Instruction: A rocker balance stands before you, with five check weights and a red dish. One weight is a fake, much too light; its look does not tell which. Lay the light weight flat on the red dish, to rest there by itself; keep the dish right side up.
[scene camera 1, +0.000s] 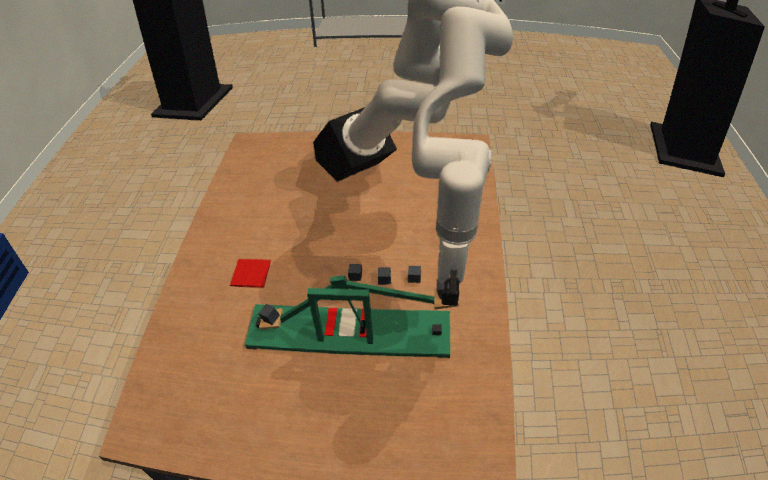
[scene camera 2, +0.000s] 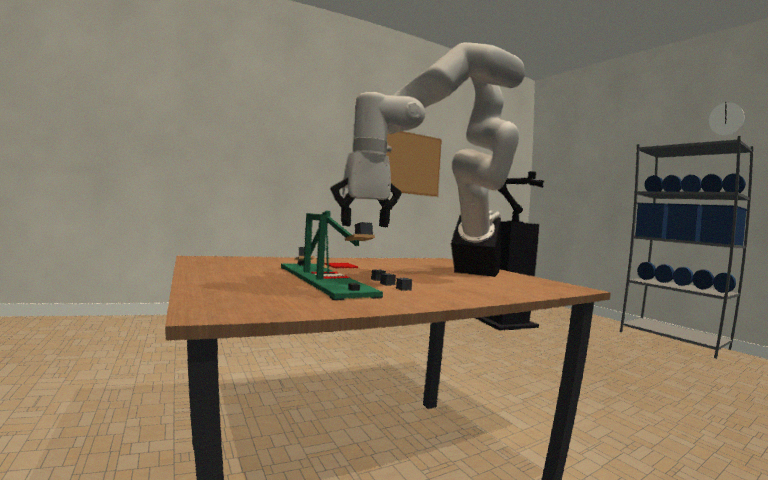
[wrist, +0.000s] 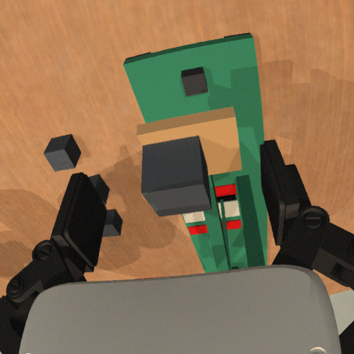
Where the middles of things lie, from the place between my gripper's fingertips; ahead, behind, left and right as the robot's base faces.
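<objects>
Counting from my hand, I find the balance beam (scene camera 1: 338, 282) 5 cm ahead, 19 cm to the right and 5 cm below. The green rocker balance (scene camera 1: 420, 333) is likewise 5 cm ahead of my hand, though it sits 21 cm to the right and 7 cm below. As for the red dish (scene camera 1: 249, 272), it is 5 cm behind my hand, 51 cm to the right of it and 16 cm below it.
</objects>
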